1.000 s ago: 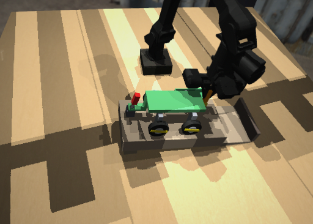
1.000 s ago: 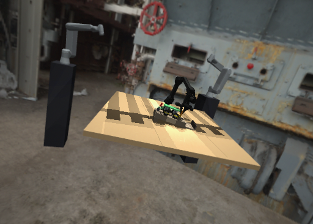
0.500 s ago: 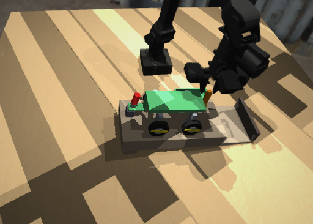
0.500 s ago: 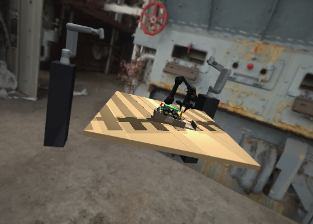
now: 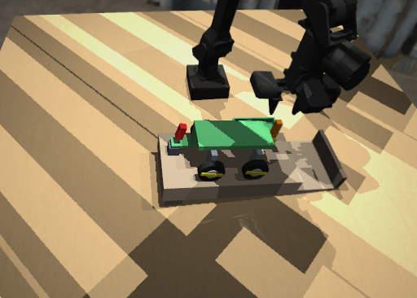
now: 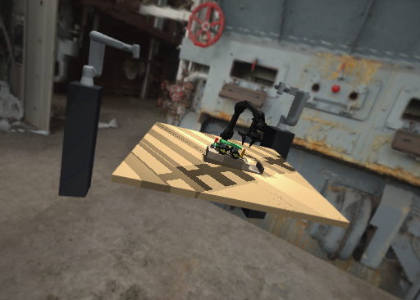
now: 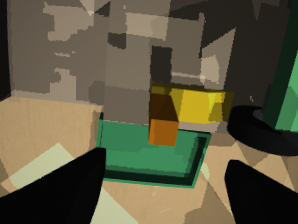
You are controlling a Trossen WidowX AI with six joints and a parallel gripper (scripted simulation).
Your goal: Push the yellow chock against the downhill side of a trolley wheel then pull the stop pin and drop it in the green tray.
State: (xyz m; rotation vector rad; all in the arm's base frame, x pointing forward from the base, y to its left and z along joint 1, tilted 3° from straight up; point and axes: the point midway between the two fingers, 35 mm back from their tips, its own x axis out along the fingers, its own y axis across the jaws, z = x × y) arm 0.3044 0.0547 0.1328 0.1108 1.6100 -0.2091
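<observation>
My gripper tip is 2 cm past the red-headed stop pin, 24 cm to the left of it and 1 cm above it. The rest, counted from my gripper tip: ramp: 3 cm ahead, 13 cm to the right, 10 cm below; green-decked trolley: 3 cm ahead, 14 cm to the right, 3 cm below; yellow chock: 3 cm to the right, 6 cm below.
</observation>
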